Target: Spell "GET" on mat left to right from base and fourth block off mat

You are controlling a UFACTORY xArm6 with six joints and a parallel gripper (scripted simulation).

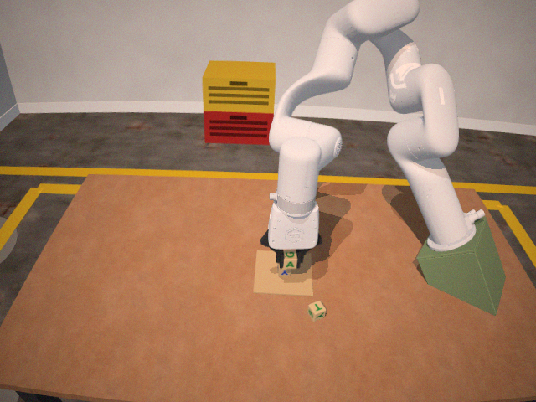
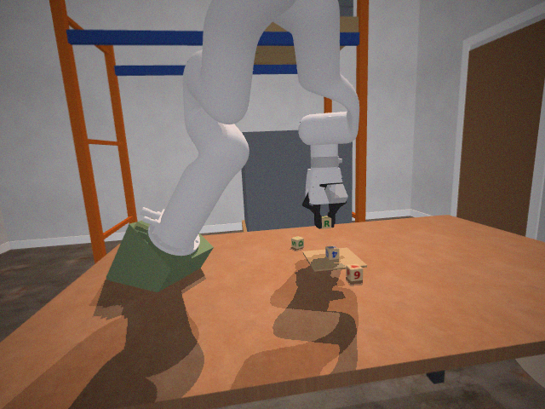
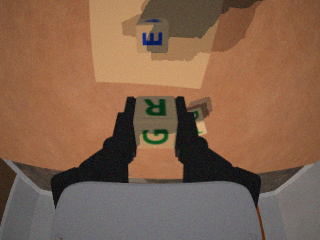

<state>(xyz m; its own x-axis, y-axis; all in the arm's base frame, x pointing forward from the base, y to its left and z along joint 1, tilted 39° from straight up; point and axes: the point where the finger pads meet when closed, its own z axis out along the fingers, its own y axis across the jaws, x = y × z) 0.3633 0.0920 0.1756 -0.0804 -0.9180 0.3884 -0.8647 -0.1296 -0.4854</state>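
Right now the e block is 5 cm to the right of my hand and 8 cm below it. From my hand the other things lie so: tan mat 5 cm to the right, 10 cm below; g block 1 cm below; t block 5 cm behind, 9 cm to the left, 9 cm below.
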